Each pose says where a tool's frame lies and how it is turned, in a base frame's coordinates. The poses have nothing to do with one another.
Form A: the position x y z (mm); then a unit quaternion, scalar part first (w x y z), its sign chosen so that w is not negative.
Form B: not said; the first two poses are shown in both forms.
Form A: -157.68 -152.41 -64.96 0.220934 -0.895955 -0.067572 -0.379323
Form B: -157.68 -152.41 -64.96 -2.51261 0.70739 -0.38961
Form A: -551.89 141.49 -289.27 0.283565 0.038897 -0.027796 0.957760
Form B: -551.89 141.49 -289.27 0.07551 0.05878 2.56368
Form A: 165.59 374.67 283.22 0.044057 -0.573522 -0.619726 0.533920
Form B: 165.59 374.67 283.22 2.17945 -0.73022 -2.04208
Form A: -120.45 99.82 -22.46 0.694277 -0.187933 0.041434 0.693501
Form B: -120.45 99.82 -22.46 -0.33123 -0.20455 1.53537
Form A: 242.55 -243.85 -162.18 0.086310 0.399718 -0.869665 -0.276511
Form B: 242.55 -243.85 -162.18 -2.68194 -0.38027 2.36993
